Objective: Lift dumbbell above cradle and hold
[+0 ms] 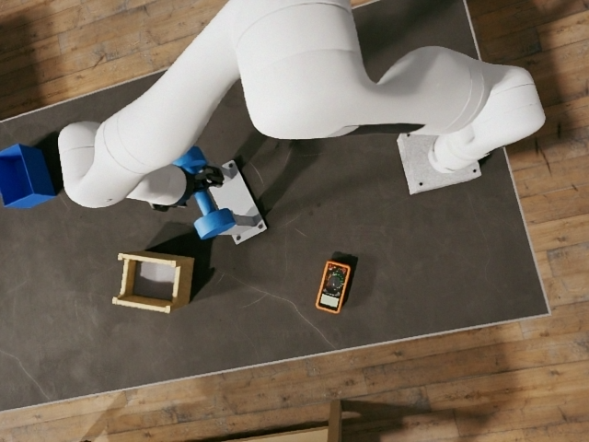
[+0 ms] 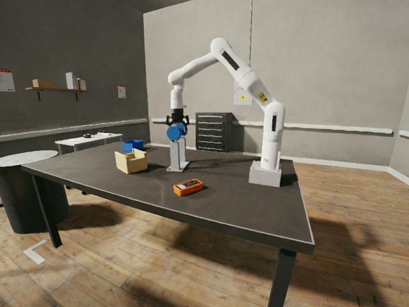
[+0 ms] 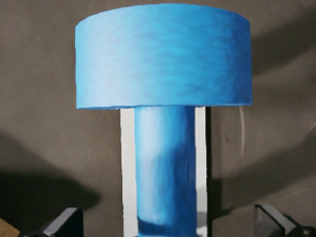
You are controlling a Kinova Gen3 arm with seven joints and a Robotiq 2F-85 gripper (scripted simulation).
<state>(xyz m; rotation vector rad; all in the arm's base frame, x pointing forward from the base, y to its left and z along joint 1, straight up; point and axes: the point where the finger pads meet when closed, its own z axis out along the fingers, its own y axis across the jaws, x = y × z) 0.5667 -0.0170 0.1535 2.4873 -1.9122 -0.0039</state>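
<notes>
My hand is right at the blue dumbbell. From my hand the other things lie so: grey cradle: 13 cm below.
</notes>
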